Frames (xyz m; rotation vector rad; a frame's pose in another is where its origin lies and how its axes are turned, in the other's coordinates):
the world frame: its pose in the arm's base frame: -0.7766 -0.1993 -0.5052 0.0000 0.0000 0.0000
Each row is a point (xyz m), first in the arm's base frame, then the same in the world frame.
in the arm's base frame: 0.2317 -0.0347 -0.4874
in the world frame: 1.0083 0.1646 0.0178
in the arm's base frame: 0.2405 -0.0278 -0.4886
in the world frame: 1.0171 0.1715 0.0166
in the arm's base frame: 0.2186 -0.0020 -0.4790
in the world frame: 0.9952 0.1973 0.0262
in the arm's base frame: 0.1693 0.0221 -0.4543
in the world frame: 0.9459 0.2214 0.0509
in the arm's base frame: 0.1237 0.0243 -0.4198
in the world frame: 0.9003 0.2236 0.0854
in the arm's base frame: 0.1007 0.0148 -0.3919
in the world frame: 0.8773 0.2141 0.1133
